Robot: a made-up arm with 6 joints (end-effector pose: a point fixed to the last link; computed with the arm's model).
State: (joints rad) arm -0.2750 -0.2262 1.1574 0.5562 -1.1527 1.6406
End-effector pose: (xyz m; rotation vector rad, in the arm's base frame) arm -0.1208 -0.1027 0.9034 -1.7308 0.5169 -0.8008
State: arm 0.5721 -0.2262 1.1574 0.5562 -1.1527 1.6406
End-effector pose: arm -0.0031 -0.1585 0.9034 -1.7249 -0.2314 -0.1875
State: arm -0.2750 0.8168 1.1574 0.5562 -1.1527 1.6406
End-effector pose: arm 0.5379 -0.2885 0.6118 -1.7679 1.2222 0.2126
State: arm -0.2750 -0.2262 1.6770 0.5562 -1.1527 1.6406
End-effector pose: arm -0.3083 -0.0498 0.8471 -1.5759 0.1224 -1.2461
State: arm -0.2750 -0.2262 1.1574 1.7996 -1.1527 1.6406
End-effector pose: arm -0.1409 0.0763 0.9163 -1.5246 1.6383 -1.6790
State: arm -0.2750 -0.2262 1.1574 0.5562 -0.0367 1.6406
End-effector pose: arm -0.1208 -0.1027 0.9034 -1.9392 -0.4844 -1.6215
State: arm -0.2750 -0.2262 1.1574 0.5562 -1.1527 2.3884
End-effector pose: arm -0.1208 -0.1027 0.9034 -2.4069 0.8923 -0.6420
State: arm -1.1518 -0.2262 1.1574 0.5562 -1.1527 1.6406
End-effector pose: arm -0.1562 0.0272 0.9034 -1.4717 1.3134 -1.3956
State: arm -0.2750 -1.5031 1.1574 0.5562 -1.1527 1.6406
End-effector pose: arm -0.7434 0.0730 0.2922 -1.1930 -0.4825 -1.7973
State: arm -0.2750 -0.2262 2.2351 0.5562 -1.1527 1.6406
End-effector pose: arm -0.4509 -0.0095 0.6881 -1.3118 -0.3211 -1.6652
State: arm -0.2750 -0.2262 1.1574 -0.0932 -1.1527 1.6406
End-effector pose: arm -0.0360 -0.1502 0.8855 -1.6314 -0.0265 -0.3320
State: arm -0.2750 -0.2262 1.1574 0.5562 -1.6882 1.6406
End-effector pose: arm -0.1208 -0.1027 0.9034 -1.5010 0.9033 -0.3846
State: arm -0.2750 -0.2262 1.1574 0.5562 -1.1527 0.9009
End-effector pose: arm -0.1208 -0.1027 0.9034 -1.0445 0.1759 -0.8531
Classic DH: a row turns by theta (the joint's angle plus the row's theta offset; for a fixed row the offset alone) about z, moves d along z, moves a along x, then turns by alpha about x. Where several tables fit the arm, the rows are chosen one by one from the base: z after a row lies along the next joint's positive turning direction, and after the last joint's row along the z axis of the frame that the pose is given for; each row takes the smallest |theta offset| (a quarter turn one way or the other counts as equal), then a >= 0, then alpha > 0; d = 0 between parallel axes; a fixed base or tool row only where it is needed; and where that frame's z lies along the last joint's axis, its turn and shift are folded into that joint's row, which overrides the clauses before.
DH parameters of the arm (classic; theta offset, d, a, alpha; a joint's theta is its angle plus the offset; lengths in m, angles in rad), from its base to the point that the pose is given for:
joint 1: 0 0.162 0 -1.5708
joint 2: -1.5708 0 0.356 3.1416
joint 3: 0 0 0 -1.5708
joint 4: 0 -0.386 0 1.5708
joint 5: 0 0.155 0 -1.5708
joint 6: 1.5708 0 0 1.5708
tool (fixed): -1.5708 0 0 0

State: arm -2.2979 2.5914 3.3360 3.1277 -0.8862 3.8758
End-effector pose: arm -0.1956 -0.4531 0.1217 -2.2211 -0.1842 -2.1449
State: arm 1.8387 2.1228 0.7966 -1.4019 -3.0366 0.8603
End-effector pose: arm -0.0406 0.2464 -0.4362 -0.1180 -1.5029 -0.5586
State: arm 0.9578 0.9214 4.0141 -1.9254 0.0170 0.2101
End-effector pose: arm -0.0986 -0.0467 0.5413 -0.8453 1.4815 -1.7623
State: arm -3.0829 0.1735 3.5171 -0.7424 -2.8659 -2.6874
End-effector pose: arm 0.3304 0.1338 0.5379 -0.0360 -2.1998 -1.5111
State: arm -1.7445 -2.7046 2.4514 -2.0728 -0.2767 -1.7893
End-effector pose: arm 0.0921 0.0932 -0.5675 -1.0560 1.5134 0.0601
